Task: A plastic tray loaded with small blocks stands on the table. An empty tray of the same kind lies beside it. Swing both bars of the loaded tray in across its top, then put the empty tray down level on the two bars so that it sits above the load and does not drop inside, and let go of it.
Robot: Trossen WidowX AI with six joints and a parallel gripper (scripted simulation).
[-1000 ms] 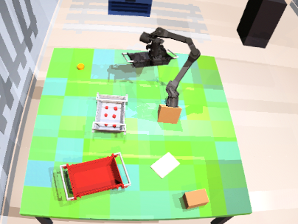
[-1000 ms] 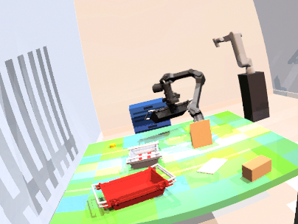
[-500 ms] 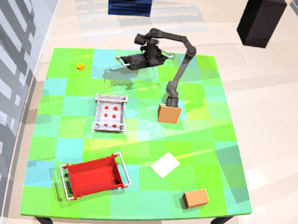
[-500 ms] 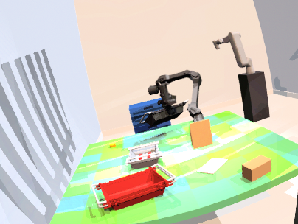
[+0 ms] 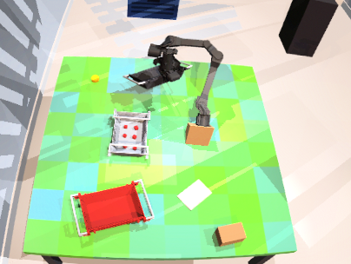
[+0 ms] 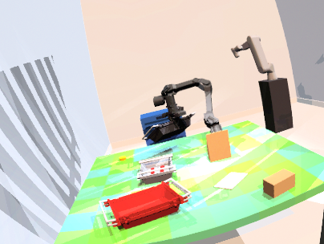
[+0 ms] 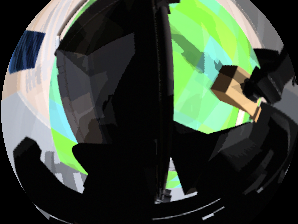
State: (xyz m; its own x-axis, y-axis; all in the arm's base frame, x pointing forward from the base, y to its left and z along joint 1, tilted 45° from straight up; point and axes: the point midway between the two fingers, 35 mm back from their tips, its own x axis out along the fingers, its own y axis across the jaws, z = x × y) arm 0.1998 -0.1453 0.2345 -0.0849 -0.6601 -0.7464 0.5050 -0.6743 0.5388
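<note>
The dark tray lies 7 cm to the right of my gripper tip and 4 cm ahead of it. Round my gripper tip: white sheet (59 cm to the left, 17 cm below, 15 cm behind); tan box (82 cm to the left, 30 cm behind, 15 cm below); small orange disc (41 cm ahead, 17 cm below, 16 cm to the right).
</note>
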